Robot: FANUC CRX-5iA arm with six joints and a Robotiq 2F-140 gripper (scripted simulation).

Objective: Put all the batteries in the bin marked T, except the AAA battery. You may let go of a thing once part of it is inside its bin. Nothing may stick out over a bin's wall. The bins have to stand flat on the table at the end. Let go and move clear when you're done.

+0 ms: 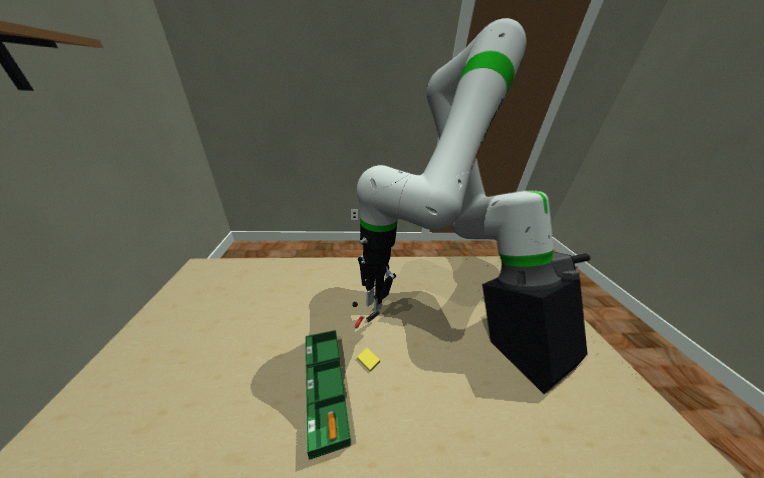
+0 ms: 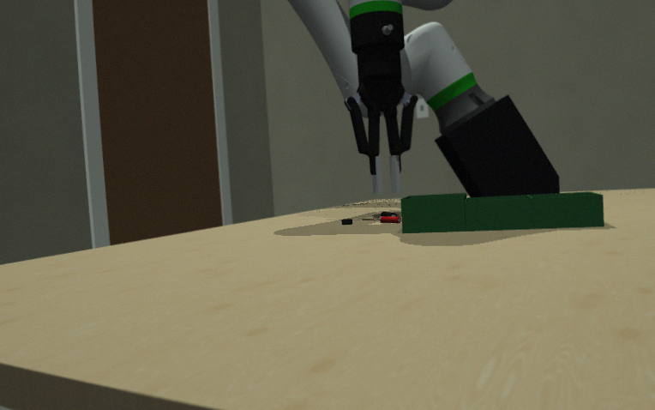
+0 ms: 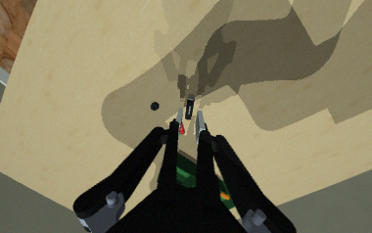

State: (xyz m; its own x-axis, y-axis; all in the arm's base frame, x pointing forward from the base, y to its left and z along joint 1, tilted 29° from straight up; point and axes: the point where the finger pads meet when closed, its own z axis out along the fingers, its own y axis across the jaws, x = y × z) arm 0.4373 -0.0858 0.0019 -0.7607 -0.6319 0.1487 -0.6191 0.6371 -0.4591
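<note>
My hand is 7 cm above the black battery. Round my hand: flat yellow block (14 cm to the left, 7 cm below, 3 cm ahead); then small black round piece (8 cm below, 6 cm to the right, 6 cm ahead); then red battery (7 cm below, 5 cm ahead, 2 cm to the left).
</note>
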